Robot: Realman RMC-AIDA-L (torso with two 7-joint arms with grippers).
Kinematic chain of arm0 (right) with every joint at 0, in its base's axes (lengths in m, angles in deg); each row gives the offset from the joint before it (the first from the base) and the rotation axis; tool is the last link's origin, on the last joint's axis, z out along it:
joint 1: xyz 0 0 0.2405 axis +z
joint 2: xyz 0 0 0 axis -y
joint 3: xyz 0 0 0.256 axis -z
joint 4: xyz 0 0 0 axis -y
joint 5: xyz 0 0 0.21 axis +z
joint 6: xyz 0 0 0 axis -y
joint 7: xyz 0 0 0.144 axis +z
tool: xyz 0 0 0
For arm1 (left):
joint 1: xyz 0 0 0.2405 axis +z
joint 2: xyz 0 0 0 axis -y
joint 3: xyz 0 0 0.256 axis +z
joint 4: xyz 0 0 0 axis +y
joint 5: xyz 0 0 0.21 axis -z
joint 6: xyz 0 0 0 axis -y
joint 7: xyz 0 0 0.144 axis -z
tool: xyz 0 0 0
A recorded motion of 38 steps. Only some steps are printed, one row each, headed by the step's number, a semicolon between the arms.
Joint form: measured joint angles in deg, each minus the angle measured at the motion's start. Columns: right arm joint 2, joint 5, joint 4, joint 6, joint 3, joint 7, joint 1; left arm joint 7, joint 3, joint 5, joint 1, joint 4, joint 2, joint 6.
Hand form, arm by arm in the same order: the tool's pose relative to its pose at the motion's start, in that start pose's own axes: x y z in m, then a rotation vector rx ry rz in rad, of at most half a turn. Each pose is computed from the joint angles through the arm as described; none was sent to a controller.
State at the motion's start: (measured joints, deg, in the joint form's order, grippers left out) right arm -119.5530 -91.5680 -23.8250 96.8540 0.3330 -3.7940 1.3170; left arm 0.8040 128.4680 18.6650 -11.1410 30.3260 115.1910 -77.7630
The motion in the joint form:
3: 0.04 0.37 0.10 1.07 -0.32 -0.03 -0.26; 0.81 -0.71 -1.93 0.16 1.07 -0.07 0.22
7: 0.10 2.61 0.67 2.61 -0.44 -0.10 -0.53; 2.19 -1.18 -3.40 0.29 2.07 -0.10 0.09
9: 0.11 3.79 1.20 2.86 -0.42 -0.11 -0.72; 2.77 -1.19 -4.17 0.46 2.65 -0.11 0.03
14: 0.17 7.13 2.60 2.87 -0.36 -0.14 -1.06; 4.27 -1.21 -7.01 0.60 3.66 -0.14 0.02
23: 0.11 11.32 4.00 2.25 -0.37 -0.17 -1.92; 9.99 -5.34 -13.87 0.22 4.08 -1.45 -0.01
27: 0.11 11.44 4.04 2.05 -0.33 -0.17 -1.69; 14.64 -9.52 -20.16 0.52 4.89 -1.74 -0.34
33: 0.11 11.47 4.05 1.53 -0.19 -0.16 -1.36; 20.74 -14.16 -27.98 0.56 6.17 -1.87 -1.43
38: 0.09 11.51 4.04 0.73 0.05 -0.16 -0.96; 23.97 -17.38 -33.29 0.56 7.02 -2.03 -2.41
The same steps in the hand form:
3: -0.0026 -0.0029 -0.0012 0.0159 -0.0171 -0.0049; 0.0029 0.0028 0.0028 -0.0212 0.0129 -0.0082
7: -0.0060 -0.0118 -0.0030 0.0602 -0.0390 -0.0235; 0.0064 0.0056 0.0054 -0.0391 0.0303 -0.0289
9: -0.0063 -0.0168 -0.0045 0.0816 -0.0399 -0.0365; 0.0081 0.0081 0.0062 -0.0513 0.0382 -0.0390
14: -0.0061 -0.0304 -0.0078 0.1389 -0.0334 -0.0714; 0.0111 0.0160 0.0080 -0.1000 0.0503 -0.0578
23: -0.0045 -0.0461 -0.0153 0.2185 -0.0109 -0.1071; 0.0141 0.0073 0.0093 -0.1623 0.0500 -0.0846
27: -0.0041 -0.0461 -0.0138 0.2169 -0.0099 -0.1070; 0.0178 0.0037 0.0100 -0.2039 0.0547 -0.1117
33: -0.0030 -0.0454 -0.0118 0.2108 -0.0040 -0.1050; 0.0242 0.0030 0.0126 -0.2725 0.0683 -0.1538
38: -0.0010 -0.0442 -0.0093 0.2023 0.0065 -0.1017; 0.0285 0.0017 0.0135 -0.3198 0.0755 -0.1632

